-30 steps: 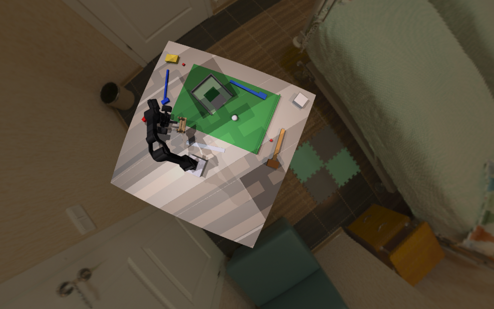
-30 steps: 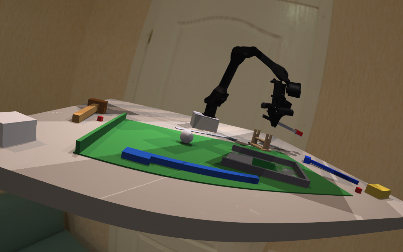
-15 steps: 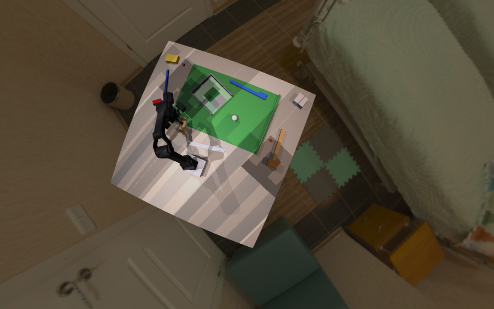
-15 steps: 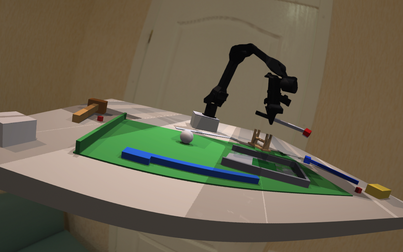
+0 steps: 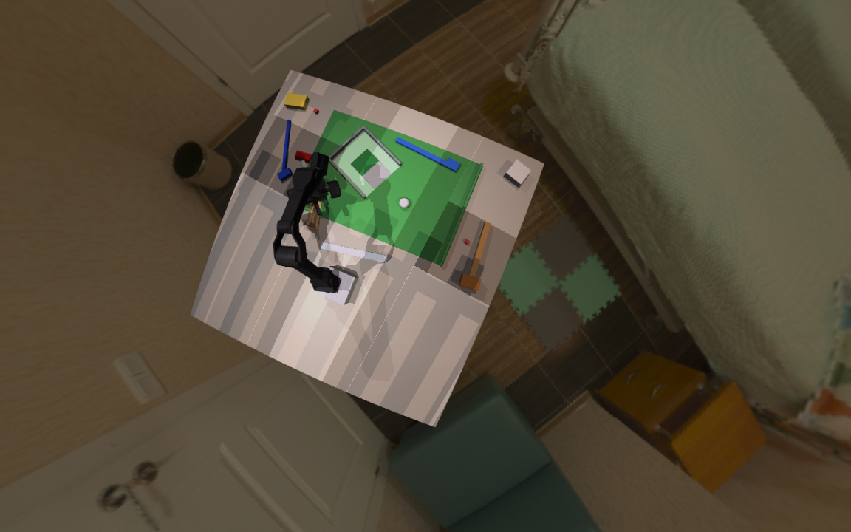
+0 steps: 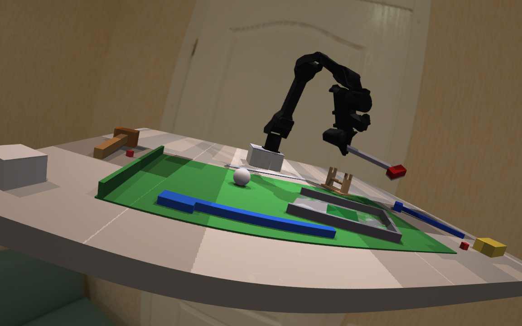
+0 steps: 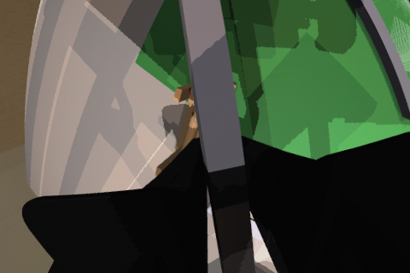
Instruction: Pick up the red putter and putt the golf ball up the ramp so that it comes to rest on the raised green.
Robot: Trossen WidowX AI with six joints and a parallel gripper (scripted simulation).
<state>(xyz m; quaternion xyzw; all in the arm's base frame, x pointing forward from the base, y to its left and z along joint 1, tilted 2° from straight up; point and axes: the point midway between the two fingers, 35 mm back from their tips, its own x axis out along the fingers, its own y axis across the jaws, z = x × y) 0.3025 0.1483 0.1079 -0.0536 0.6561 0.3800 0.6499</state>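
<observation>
My gripper tip is 60 mm short of the red putter, 40 mm to the right of it and 10 mm below it. From my gripper tip the other things lie so: wooden stand 60 mm behind, 30 mm to the left, 100 mm below; green mat 180 mm ahead, 220 mm to the right, 130 mm below; white golf ball 120 mm ahead, 330 mm to the right, 110 mm below.
</observation>
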